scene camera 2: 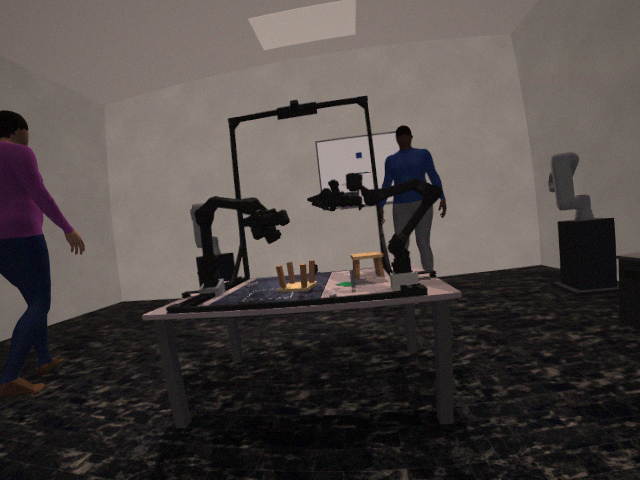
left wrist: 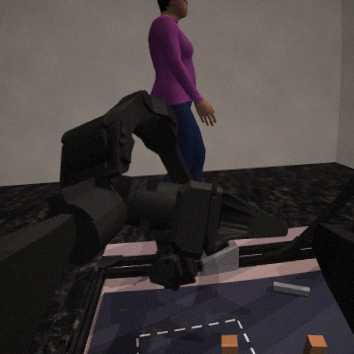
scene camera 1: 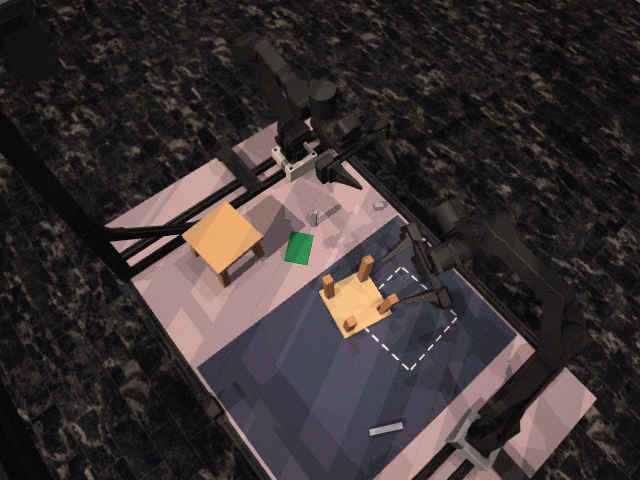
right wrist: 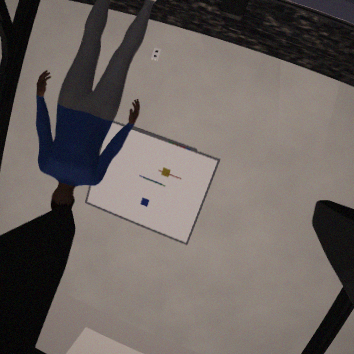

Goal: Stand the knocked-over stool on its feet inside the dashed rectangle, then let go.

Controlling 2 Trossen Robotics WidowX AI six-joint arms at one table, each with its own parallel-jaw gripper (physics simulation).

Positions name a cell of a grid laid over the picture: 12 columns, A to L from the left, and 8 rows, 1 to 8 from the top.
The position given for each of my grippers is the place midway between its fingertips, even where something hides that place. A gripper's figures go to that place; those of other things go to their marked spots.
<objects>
My left gripper (scene camera 1: H3): 94 cm from the lens. My right gripper (scene camera 1: H5) is 94 cm from the lens. A green card (scene camera 1: F5) is 127 cm from the lens.
</objects>
